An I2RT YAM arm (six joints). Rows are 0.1 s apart.
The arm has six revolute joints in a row. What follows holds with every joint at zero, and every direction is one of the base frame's.
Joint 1 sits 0.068 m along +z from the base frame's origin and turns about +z.
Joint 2 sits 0.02 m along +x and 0.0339 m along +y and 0.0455 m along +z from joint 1 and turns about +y.
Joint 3 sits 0.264 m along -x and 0.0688 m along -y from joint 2 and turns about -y.
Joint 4 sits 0.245 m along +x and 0.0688 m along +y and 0.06 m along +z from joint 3 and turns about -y.
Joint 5 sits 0.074 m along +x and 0.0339 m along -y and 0.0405 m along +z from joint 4 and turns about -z.
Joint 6 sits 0.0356 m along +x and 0.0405 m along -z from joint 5 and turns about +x.
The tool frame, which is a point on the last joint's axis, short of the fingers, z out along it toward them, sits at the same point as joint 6; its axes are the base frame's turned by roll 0, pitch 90 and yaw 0 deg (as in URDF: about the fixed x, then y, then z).
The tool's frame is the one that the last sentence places.
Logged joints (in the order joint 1, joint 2, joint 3, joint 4, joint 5, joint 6), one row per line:
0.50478 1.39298 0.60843 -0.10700 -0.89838 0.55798
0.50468 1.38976 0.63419 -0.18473 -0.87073 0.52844
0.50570 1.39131 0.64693 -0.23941 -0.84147 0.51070
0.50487 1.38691 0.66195 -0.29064 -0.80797 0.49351
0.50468 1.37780 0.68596 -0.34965 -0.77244 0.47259
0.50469 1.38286 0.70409 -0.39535 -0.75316 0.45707
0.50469 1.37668 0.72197 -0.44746 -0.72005 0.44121
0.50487 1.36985 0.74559 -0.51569 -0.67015 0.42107
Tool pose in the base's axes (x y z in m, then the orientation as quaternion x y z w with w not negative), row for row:
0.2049 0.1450 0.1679 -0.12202 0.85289 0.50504 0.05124
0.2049 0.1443 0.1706 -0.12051 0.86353 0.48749 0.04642
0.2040 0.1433 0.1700 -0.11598 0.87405 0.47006 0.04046
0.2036 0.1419 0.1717 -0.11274 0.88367 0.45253 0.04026
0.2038 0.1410 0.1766 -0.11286 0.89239 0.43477 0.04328
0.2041 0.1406 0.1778 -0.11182 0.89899 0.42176 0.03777
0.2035 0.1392 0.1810 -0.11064 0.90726 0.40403 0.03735
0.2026 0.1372 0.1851 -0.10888 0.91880 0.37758 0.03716
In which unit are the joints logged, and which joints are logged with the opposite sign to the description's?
The joints are logged in radians. Opposite sign: none.
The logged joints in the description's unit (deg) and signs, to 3 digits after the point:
28.922 79.812 34.860 -6.131 -51.473 31.970
28.916 79.627 36.336 -10.584 -49.889 30.277
28.974 79.716 37.066 -13.717 -48.213 29.261
28.927 79.464 37.927 -16.652 -46.293 28.276
28.916 78.942 39.303 -20.033 -44.258 27.077
28.917 79.232 40.341 -22.652 -43.153 26.188
28.917 78.878 41.366 -25.638 -41.256 25.279
28.927 78.487 42.719 -29.547 -38.397 24.126

